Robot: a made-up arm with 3 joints. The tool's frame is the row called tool. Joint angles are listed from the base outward.
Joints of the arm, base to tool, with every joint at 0 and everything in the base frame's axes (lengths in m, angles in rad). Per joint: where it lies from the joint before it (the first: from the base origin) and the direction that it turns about. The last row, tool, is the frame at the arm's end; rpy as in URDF.
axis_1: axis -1 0 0 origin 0.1 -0.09 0.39
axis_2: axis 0 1 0 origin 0 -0.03 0
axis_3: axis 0 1 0 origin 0.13 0.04 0.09
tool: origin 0.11 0.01 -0.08 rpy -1.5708 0 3.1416
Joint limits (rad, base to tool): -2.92..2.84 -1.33..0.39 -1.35..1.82
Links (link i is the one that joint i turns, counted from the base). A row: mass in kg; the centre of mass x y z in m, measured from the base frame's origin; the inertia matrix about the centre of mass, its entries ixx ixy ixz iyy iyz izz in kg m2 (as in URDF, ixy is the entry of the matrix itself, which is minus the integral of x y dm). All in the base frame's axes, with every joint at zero. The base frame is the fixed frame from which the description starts. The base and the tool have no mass.
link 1: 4.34; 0.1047 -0.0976 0.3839; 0.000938 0 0 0.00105 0 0.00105
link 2: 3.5; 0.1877 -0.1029 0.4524; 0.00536 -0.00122 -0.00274 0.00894 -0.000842 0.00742
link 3: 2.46; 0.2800 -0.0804 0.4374; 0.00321 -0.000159 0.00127 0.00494 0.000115 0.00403
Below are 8 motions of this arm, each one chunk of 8 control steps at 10 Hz.
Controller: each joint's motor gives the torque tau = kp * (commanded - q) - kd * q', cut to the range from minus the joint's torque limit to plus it. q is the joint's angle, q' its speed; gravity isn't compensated. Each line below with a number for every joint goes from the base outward.
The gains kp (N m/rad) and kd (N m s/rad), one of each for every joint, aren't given. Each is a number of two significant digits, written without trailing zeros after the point. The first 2 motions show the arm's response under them.
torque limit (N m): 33 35 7.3
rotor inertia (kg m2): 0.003 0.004 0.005
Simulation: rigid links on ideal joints. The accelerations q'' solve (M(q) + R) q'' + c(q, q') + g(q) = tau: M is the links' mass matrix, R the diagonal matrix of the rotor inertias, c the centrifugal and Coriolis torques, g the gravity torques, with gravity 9.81 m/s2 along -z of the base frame. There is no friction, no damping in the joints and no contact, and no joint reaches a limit. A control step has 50 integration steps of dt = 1/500 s. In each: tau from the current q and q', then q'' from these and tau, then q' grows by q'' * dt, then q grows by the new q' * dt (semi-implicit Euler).
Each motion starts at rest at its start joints. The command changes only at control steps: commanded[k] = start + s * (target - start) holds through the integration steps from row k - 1 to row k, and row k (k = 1, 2, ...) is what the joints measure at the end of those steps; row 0 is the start. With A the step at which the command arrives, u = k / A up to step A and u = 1 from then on. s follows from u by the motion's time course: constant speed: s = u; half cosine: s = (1 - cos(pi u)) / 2; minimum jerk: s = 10 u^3 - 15 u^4 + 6 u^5; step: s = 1 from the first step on.
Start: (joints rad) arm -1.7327 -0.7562 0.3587
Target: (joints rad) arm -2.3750 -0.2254 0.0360
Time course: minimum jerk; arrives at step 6
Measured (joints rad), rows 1 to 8:
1: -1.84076 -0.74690 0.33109
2: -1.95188 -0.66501 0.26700
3: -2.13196 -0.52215 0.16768
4: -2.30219 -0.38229 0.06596
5: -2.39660 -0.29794 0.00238
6: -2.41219 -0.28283 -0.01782
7: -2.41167 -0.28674 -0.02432
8: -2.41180 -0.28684 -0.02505
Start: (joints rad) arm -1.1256 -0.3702 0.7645
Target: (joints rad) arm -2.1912 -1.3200 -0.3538
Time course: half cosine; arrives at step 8
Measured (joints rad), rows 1 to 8:
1: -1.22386 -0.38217 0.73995
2: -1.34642 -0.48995 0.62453
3: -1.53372 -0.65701 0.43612
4: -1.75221 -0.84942 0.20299
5: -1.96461 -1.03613 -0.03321
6: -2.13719 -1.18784 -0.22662
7: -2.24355 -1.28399 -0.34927
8: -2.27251 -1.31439 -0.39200
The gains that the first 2 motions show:
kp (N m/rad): 80 75 18
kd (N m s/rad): 3.1 3.5 1
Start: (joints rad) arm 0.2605 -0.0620 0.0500
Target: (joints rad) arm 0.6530 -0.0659 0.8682
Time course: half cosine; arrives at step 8
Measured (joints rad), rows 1 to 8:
1: 0.27872 0.02357 0.12567
2: 0.31985 0.04003 0.21898
3: 0.38429 0.02516 0.33115
4: 0.46110 0.02024 0.47574
5: 0.53825 0.01396 0.62186
6: 0.60436 0.00690 0.74704
7: 0.64930 0.00161 0.83301
8: 0.66612 -0.00107 0.86634

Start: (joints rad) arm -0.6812 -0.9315 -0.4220
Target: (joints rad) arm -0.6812 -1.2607 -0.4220
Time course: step
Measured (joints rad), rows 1 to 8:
1: -0.75332 -1.22163 -0.36827
2: -0.76751 -1.31778 -0.43422
3: -0.75354 -1.27900 -0.39432
4: -0.75527 -1.26738 -0.37814
5: -0.75675 -1.27397 -0.38397
6: -0.75614 -1.27548 -0.38601
7: -0.75610 -1.27443 -0.38503
8: -0.75619 -1.27425 -0.38476

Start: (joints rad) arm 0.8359 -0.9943 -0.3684
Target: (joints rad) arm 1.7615 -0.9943 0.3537
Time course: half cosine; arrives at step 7
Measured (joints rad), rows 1 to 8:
1: 0.95913 -0.98815 -0.30287
2: 1.11210 -0.98464 -0.20824
3: 1.30221 -0.98801 -0.08178
4: 1.51786 -0.99109 0.06094
5: 1.70086 -0.99386 0.19377
6: 1.81975 -0.99634 0.28924
7: 1.85560 -0.99794 0.32733
8: 1.84982 -0.99886 0.32957

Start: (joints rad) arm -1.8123 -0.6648 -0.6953
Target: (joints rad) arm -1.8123 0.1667 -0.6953
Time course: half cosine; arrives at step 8
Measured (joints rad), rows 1 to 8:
1: -1.90806 -0.64830 -0.71373
2: -1.90980 -0.57034 -0.72434
3: -1.89242 -0.43219 -0.71614
4: -1.88586 -0.27266 -0.71059
5: -1.87325 -0.11563 -0.70911
6: -1.86096 0.01945 -0.70744
7: -1.85113 0.11087 -0.70665
8: -1.84615 0.14337 -0.70850

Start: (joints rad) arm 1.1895 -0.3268 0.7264
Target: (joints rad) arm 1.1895 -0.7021 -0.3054
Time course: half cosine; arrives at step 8
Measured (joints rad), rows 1 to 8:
1: 1.23903 -0.31773 0.70390
2: 1.24083 -0.35723 0.60249
3: 1.24572 -0.42010 0.44305
4: 1.25252 -0.49346 0.25195
5: 1.26021 -0.56828 0.05653
6: 1.26747 -0.63315 -0.11390
7: 1.27296 -0.67739 -0.23286
8: 1.27582 -0.69327 -0.28097

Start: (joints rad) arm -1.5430 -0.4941 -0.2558
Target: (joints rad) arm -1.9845 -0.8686 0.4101
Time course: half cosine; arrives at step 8
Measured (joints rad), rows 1 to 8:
1: -1.64687 -0.50901 -0.23621
2: -1.69425 -0.55450 -0.17816
3: -1.76571 -0.61792 -0.08101
4: -1.85176 -0.69300 0.03610
5: -1.93472 -0.76711 0.15640
6: -2.00306 -0.82850 0.26186
7: -2.04673 -0.86882 0.33557
8: -2.05978 -0.88277 0.36565

